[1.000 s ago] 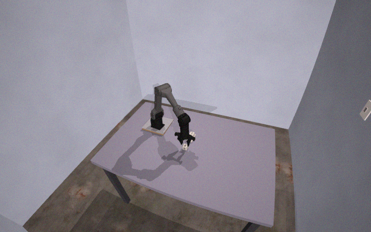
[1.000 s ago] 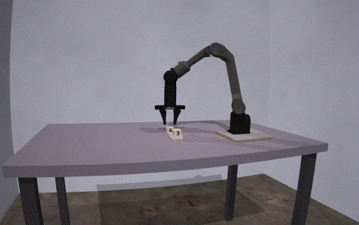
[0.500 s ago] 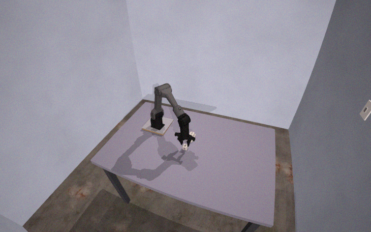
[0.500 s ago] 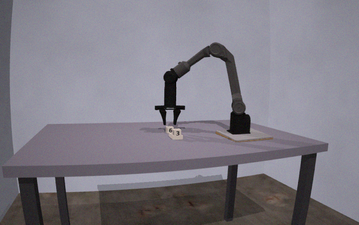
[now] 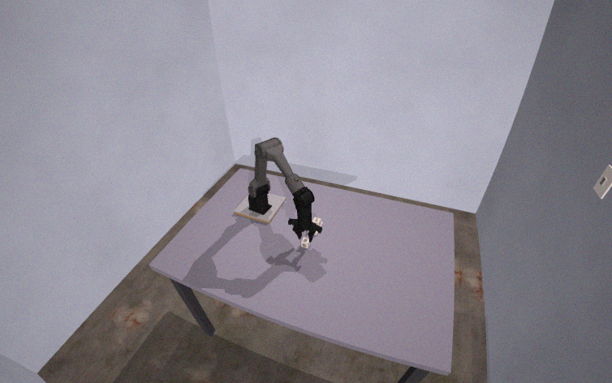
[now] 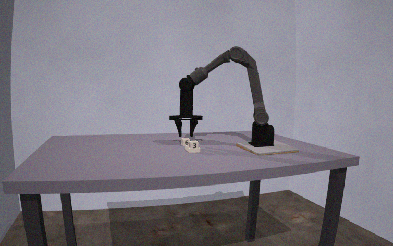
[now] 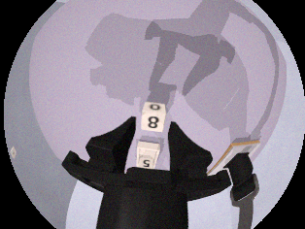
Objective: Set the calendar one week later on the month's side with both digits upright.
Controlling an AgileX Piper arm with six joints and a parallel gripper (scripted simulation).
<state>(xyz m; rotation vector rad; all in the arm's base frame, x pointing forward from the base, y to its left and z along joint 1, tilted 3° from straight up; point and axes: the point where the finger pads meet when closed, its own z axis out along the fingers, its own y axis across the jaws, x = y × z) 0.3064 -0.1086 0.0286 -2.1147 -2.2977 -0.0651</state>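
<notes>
The cream cube lies 30 mm below my hand. From my hand the other things lie so: tray: 10 mm behind, 110 mm to the left, 40 mm below.
</notes>
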